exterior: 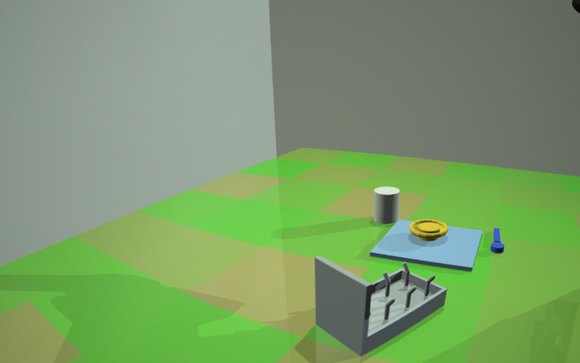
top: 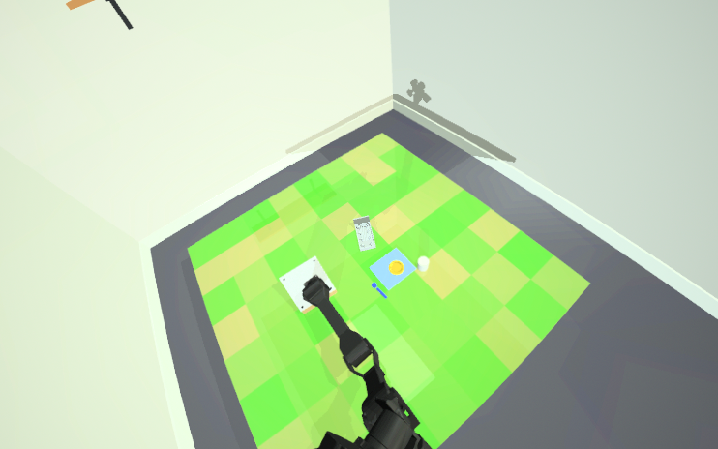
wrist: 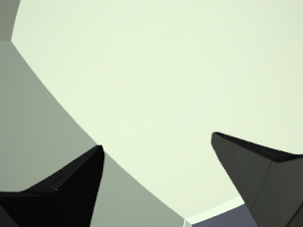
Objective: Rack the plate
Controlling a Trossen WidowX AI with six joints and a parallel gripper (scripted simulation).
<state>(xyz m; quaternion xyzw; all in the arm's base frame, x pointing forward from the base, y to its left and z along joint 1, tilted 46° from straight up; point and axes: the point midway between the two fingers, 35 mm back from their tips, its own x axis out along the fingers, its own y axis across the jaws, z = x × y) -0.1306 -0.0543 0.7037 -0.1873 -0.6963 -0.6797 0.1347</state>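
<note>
Right now my gripper tip is 50 cm short of the yellow plate, 43 cm to the right of it and 53 cm above it. Also, from my gripper tip: white cylinder cup: 59 cm ahead, 37 cm to the left, 52 cm below; light blue mat: 49 cm ahead, 45 cm to the left, 54 cm below; small blue spoon: 39 cm ahead, 41 cm to the left, 54 cm below.
</note>
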